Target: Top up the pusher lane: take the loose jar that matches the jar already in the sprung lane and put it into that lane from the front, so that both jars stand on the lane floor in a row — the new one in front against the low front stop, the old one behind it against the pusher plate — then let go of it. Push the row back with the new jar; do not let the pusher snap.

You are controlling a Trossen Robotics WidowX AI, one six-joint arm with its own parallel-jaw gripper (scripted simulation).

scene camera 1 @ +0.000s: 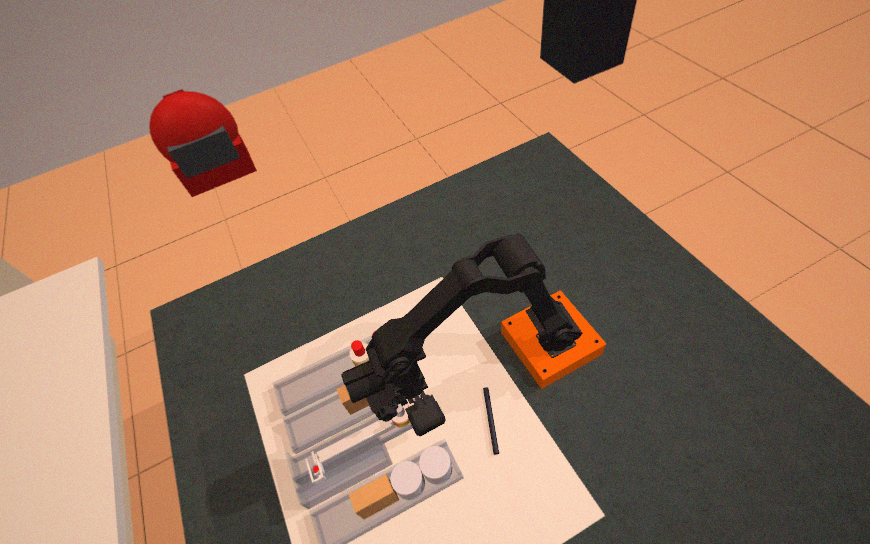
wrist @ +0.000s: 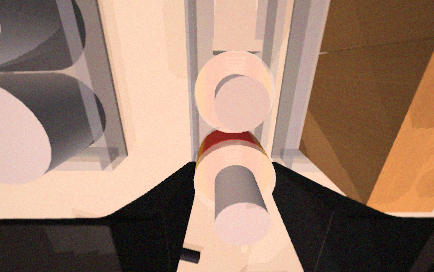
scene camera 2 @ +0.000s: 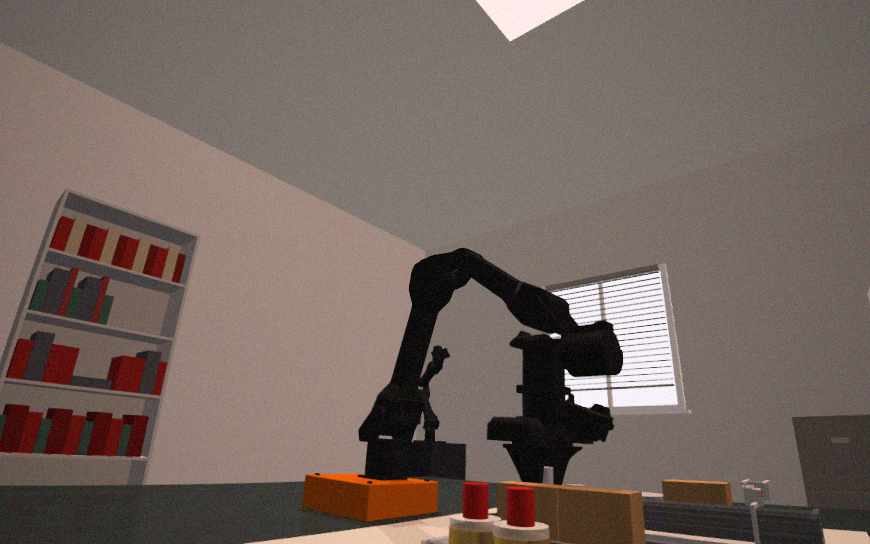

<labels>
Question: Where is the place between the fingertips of my gripper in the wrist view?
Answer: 232,168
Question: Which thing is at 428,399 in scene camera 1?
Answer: My gripper.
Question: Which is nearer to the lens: the jar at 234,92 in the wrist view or the tan box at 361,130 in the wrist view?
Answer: The jar.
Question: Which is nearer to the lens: the jar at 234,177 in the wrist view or the tan box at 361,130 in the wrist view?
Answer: The jar.
</labels>
